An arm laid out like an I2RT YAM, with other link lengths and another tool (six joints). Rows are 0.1 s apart.
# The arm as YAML. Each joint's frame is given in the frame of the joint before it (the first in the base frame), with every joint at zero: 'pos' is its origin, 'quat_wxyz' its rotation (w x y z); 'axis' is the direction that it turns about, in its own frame. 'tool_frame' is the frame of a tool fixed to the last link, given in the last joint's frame.
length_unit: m
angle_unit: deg
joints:
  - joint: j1
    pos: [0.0, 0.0, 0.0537]
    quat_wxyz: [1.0, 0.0, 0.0, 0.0]
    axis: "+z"
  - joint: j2
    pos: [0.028, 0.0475, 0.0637]
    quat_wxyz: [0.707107, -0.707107, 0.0, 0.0]
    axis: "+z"
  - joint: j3
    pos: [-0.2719, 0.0, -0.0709]
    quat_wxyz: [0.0, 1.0, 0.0, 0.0]
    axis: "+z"
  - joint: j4
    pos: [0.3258, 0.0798, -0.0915]
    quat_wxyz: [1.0, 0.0, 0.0, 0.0]
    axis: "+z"
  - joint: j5
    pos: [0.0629, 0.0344, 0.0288]
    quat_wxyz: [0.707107, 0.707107, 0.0, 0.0]
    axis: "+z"
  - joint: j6
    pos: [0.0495, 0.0, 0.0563]
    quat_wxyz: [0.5, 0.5, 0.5, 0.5]
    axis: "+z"
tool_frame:
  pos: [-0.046, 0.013, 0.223]
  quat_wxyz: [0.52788, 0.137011, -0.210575, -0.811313]
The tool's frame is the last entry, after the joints.
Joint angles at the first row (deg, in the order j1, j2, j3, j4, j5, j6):
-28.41, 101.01, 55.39, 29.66, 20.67, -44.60
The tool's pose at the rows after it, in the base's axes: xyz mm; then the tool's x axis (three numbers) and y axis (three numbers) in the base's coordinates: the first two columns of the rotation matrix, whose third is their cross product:
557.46 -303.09 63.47 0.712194 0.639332 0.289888 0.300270 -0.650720 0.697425
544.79 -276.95 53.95 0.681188 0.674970 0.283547 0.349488 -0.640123 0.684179
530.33 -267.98 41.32 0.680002 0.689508 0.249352 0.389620 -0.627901 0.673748
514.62 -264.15 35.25 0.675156 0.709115 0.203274 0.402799 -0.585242 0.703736
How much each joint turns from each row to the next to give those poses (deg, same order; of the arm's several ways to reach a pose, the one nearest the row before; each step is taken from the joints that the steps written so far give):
1.15, -6.90, -8.11, 3.10, -4.49, -0.16
0.54, -4.21, -4.94, -0.37, -2.57, -0.64
0.00, -2.17, -2.92, -0.80, -0.59, -1.78
0.02, -1.99, -4.82, 4.50, 0.32, -3.24

